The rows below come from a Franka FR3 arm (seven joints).
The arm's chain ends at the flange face. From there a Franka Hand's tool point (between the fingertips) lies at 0.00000 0.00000 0.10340 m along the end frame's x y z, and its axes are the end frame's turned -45 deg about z.
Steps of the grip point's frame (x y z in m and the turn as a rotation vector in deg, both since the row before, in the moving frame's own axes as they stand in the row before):
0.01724 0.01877 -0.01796 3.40 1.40 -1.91
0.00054 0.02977 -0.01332 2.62 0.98 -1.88
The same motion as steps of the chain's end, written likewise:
0.02811 0.00716 -0.01775 3.39 -1.41 -1.91
0.02360 0.02523 -0.01320 2.55 -1.16 -1.88

